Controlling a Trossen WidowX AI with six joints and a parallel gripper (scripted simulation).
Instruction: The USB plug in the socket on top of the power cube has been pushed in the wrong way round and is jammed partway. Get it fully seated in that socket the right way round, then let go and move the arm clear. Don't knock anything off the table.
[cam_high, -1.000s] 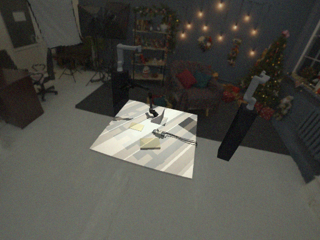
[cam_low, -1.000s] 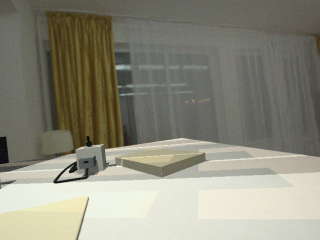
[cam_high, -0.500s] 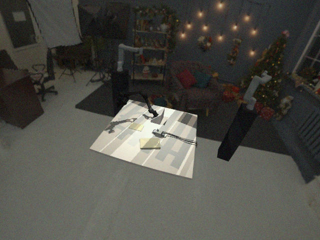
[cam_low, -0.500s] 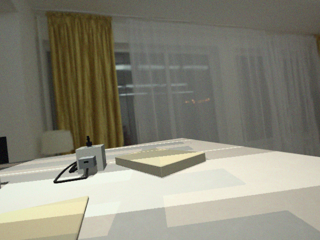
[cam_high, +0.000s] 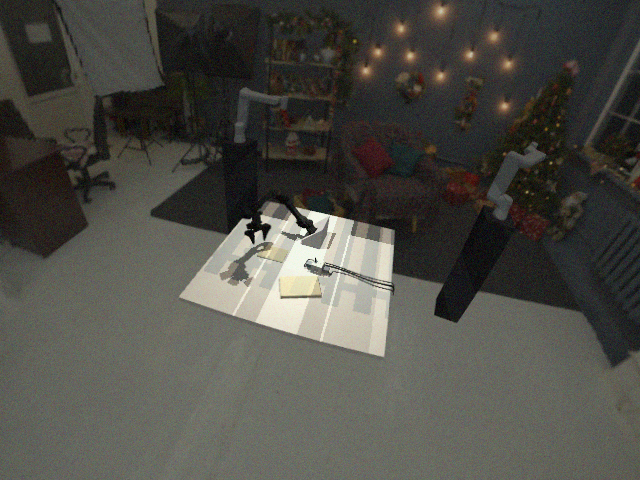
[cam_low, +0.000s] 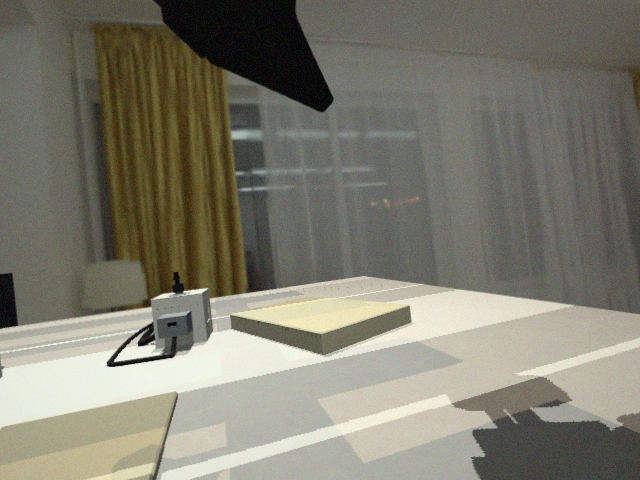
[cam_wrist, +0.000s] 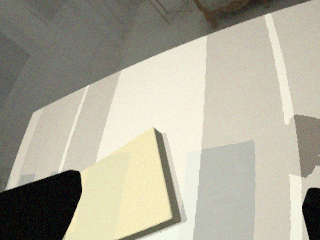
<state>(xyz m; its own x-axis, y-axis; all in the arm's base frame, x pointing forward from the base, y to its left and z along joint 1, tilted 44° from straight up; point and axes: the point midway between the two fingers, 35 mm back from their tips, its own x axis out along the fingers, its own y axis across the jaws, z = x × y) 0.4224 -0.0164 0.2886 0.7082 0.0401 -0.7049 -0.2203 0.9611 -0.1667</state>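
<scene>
Now: the USB plug 330 mm to the left of my gripper tip, 190 mm behind it and 150 mm below it.
</scene>
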